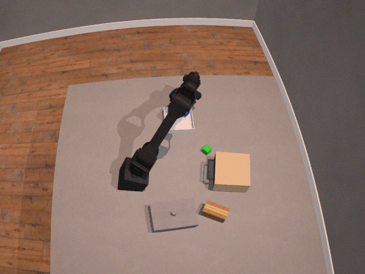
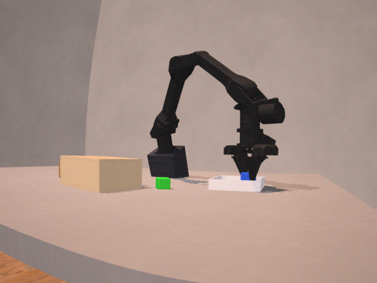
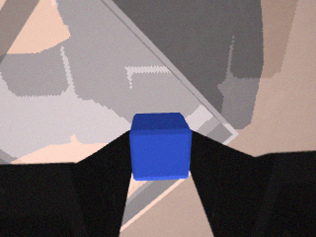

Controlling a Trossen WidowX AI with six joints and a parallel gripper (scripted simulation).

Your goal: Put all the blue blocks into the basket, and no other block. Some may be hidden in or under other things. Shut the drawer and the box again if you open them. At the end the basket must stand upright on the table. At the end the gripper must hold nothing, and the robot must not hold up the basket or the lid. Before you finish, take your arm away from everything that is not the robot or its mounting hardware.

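Right now my hand is 50 mm above the white basket, 40 mm past it and 30 mm to the left of it. Also, from my hand: green block (230 mm to the right, 40 mm below, 40 mm ahead); tan drawer cabinet (390 mm to the right, 110 mm ahead, 20 mm below); knobbed lid (520 mm to the right, 210 mm behind, 10 mm below).
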